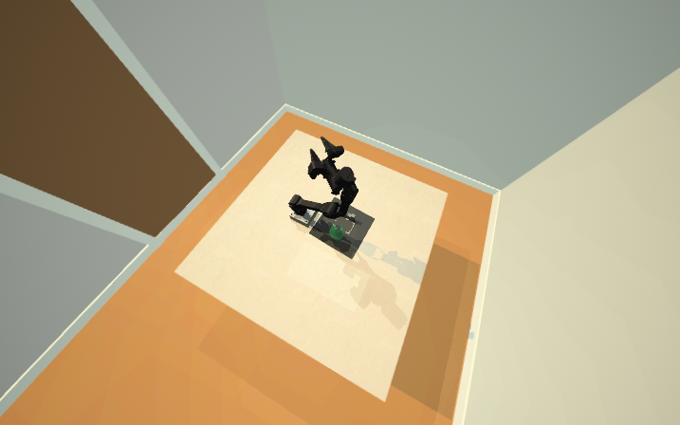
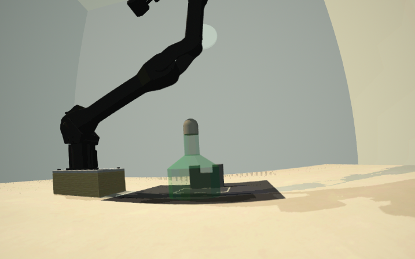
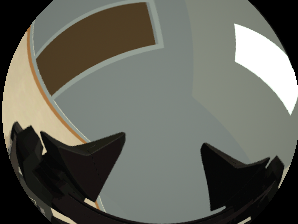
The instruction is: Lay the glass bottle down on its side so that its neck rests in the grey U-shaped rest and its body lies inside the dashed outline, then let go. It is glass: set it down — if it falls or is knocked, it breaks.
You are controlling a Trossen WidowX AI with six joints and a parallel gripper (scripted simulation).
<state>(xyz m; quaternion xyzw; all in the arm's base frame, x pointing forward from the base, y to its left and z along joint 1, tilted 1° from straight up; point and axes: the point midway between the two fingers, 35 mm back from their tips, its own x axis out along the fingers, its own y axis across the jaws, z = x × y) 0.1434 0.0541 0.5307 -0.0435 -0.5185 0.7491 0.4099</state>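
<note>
The green glass bottle lies 52 cm below my gripper tip, 15 cm to the right of it and 15 cm ahead of it. Also, from my gripper tip: dark mat (60 cm below, 17 cm ahead, 7 cm to the right).
</note>
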